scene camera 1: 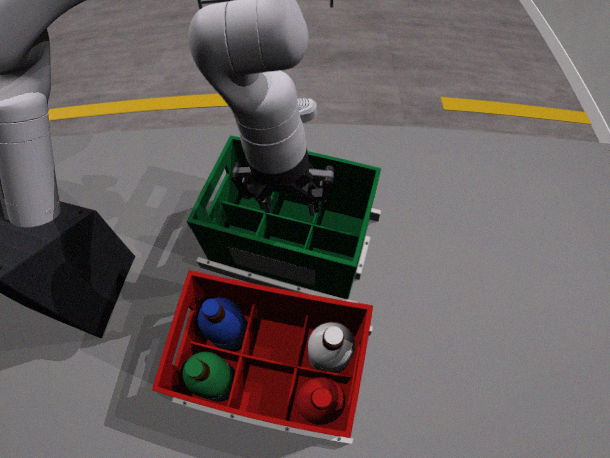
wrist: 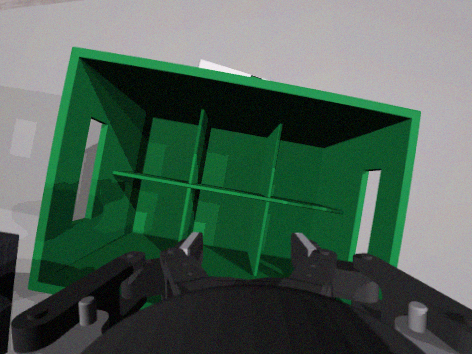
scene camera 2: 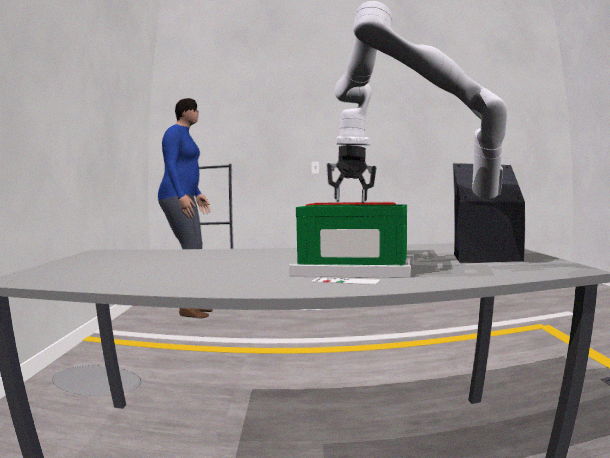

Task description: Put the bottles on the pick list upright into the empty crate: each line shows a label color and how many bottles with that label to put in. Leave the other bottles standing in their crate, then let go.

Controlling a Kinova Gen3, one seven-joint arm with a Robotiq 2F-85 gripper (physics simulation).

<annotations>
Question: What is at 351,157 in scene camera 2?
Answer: The gripper.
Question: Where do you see a blue bottle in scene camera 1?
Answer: At 221,321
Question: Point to a green bottle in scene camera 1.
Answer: At 205,374
</annotations>
